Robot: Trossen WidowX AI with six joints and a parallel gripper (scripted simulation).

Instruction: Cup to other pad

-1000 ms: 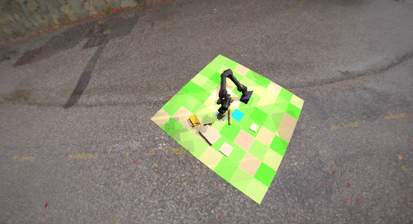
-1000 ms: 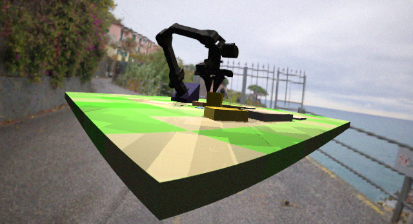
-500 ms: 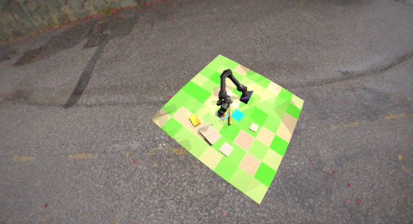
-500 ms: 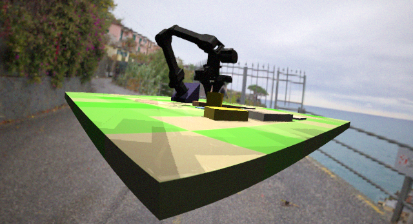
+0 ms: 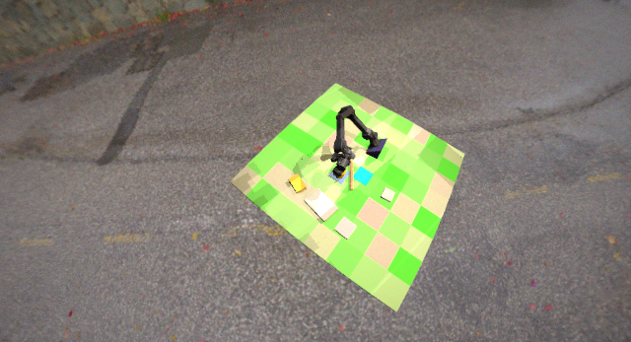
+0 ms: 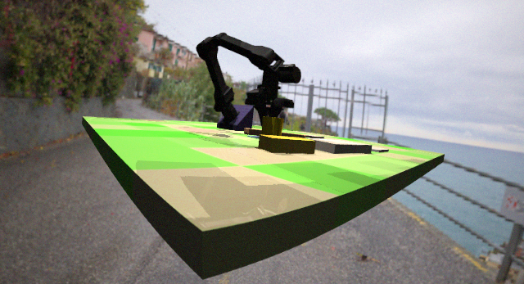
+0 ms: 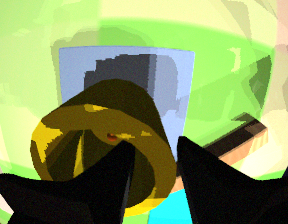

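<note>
The light blue pad lies 30 mm ahead of my gripper tip, 10 mm to the right of it and 40 mm below it. Round my gripper tip: tan slab: 280 mm ahead, 20 mm below; then thin wooden bar: 10 mm behind, 70 mm to the left, 30 mm below; then yellow cup: 30 mm ahead.
</note>
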